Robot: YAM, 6 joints.
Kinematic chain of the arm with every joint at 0, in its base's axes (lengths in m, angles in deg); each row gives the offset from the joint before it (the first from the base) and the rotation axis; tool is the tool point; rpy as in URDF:
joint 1: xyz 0 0 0.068 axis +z
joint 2: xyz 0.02 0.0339 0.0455 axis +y
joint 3: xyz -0.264 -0.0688 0 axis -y
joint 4: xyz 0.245 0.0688 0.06 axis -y
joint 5: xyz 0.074 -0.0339 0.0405 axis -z
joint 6: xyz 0.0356 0 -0.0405 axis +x
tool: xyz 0 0 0 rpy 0 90 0
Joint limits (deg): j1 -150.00..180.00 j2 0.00..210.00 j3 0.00..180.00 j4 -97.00..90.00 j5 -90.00..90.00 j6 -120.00..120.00
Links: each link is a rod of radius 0.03 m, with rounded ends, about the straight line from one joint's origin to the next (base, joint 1, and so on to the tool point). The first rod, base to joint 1, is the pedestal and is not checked.
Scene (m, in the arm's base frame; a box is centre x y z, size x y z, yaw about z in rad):
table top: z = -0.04
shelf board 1: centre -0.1 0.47 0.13 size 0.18 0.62 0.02 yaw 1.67
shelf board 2: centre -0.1 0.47 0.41 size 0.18 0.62 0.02 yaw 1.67
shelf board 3: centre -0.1 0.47 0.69 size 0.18 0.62 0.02 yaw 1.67
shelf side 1: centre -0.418 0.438 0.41 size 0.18 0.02 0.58 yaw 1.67
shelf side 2: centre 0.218 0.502 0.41 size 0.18 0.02 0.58 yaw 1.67
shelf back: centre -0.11 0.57 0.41 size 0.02 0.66 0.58 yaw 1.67
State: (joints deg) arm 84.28 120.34 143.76 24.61 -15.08 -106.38
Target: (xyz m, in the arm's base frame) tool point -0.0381 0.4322 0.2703
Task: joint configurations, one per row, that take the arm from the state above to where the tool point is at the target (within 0.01 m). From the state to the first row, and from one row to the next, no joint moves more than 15 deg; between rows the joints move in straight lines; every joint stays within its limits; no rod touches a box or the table.
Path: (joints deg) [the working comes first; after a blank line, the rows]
Joints at the target: 93.55 105.25 79.64 0.29 -18.49 -106.38
Straight joint move there: touches shelf board 2.

1: 82.56 108.86 131.08 20.64 -16.17 -106.38
2: 80.85 97.38 118.40 16.67 -17.26 -106.38
3: 79.13 85.89 105.72 12.70 -18.36 -106.38
4: 82.32 81.53 91.66 4.82 -18.84 -106.38
5: 85.50 77.17 77.60 -3.06 -19.32 -106.38
6: 88.69 72.80 63.53 -10.95 -19.81 -106.38
7: 91.87 68.44 49.47 -18.83 -20.29 -106.38
8: 92.43 80.71 59.52 -12.45 -19.69 -106.38
9: 92.99 92.98 69.58 -6.08 -19.09 -106.38
10: 93.55 105.25 79.64 0.29 -18.49 -106.38

